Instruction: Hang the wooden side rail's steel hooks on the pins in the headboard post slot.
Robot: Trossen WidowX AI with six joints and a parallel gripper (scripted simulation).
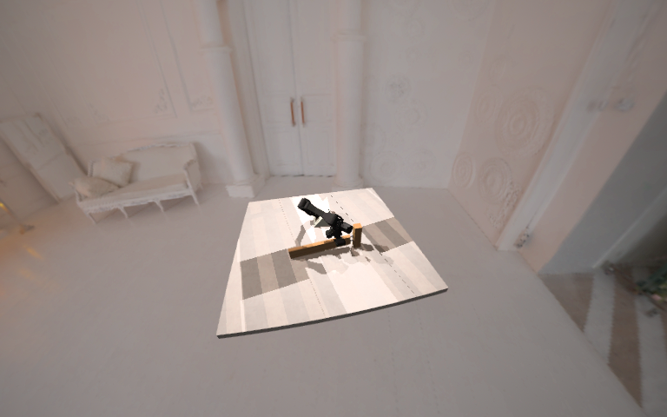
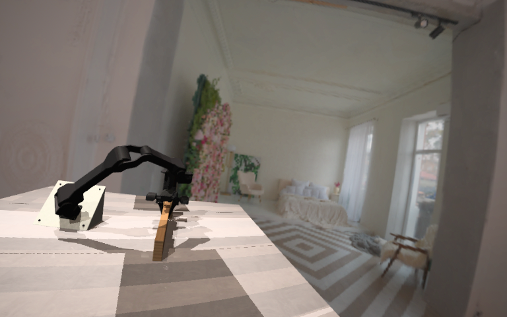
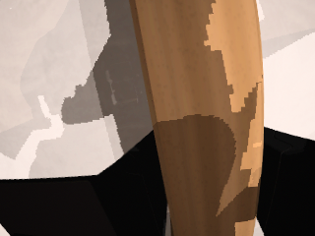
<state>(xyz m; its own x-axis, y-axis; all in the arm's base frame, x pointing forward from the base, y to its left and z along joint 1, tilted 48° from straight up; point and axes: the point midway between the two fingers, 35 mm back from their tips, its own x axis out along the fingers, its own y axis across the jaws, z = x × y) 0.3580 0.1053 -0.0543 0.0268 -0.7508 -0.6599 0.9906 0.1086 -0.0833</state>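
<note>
Right now my gripper tip is 2 cm past the wooden headboard post, 14 cm to the right of it and 4 cm below it.
</note>
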